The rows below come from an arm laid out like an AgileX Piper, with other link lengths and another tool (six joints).
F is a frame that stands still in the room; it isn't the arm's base.
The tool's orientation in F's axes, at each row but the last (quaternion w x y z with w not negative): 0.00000, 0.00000, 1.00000, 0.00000; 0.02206, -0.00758, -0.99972, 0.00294; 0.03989, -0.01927, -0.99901, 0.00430; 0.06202, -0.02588, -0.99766, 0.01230; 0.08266, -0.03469, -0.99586, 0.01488; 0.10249, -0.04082, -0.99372, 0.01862; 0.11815, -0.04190, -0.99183, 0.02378; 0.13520, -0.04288, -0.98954, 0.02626; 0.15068, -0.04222, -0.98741, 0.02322; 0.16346, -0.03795, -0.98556, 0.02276; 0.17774, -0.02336, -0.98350, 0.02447
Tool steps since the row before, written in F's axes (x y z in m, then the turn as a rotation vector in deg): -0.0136, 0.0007, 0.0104, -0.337, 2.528, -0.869; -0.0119, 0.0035, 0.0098, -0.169, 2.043, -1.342; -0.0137, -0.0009, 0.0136, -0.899, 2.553, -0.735; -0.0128, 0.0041, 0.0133, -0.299, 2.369, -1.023; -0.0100, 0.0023, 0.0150, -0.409, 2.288, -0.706; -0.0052, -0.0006, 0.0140, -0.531, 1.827, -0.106; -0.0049, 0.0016, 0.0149, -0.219, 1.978, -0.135; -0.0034, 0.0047, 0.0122, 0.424, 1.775, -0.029; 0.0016, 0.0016, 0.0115, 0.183, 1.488, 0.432; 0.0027, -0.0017, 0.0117, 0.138, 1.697, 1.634; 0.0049, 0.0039, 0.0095, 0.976, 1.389, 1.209
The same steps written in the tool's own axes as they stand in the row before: 0.0136, 0.0007, -0.0104, 0.337, 2.528, 0.869; 0.0124, 0.0033, -0.0093, 0.141, 2.049, 1.337; 0.0147, -0.0016, -0.0125, 0.936, 2.524, 0.786; 0.0145, 0.0031, -0.0117, 0.296, 2.379, 1.001; 0.0125, 0.0011, -0.0132, 0.451, 2.279, 0.709; 0.0079, -0.0016, -0.0126, 0.652, 1.783, 0.160; 0.0084, 0.0004, -0.0134, 0.356, 1.960, 0.109; 0.0069, 0.0036, -0.0110, -0.251, 1.801, -0.158; 0.0020, 0.0010, -0.0115, 0.088, 1.470, -0.516; 0.0011, -0.0022, -0.0119, 0.533, 1.606, -1.645; -0.0011, 0.0035, -0.0108, -0.416, 1.354, -1.529
